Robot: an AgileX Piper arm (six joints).
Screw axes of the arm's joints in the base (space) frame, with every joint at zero. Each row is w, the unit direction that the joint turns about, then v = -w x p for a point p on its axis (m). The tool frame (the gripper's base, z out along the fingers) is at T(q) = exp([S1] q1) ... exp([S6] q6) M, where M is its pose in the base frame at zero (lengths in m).
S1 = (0, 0, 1, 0.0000, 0.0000, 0.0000)
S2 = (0, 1, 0, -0.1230, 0.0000, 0.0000)
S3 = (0, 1, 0, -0.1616, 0.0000, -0.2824)
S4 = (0.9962, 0, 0.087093, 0.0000, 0.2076, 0.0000)
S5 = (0, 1, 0, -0.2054, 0.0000, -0.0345)
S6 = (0.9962, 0, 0.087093, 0.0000, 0.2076, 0.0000)
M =
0.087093 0 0.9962 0.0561
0 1 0 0.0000
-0.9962 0 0.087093 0.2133
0 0 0 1
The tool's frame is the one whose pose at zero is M.
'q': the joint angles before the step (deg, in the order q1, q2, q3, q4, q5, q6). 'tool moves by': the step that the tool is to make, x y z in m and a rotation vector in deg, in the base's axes. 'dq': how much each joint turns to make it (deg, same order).
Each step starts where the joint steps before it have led.
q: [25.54, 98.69, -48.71, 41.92, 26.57, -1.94]
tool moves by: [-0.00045, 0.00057, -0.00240, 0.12, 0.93, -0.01]
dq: [0.00, 0.46, -0.01, 0.43, 0.49, -0.07]
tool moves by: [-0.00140, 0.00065, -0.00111, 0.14, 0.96, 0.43]
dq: [0.04, 0.18, 0.00, 0.23, 0.90, -0.15]
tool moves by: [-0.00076, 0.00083, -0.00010, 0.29, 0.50, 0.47]
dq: [0.03, 0.08, -0.07, 0.51, 0.67, -0.55]
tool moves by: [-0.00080, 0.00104, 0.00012, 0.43, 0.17, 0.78]
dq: [0.04, 0.04, -0.01, 0.98, 0.54, -1.35]
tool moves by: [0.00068, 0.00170, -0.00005, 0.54, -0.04, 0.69]
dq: [0.04, 0.29, -0.28, 1.21, 0.36, -1.55]
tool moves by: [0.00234, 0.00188, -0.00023, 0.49, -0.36, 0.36]
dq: [0.02, 0.50, -0.51, 1.16, -0.04, -1.39]
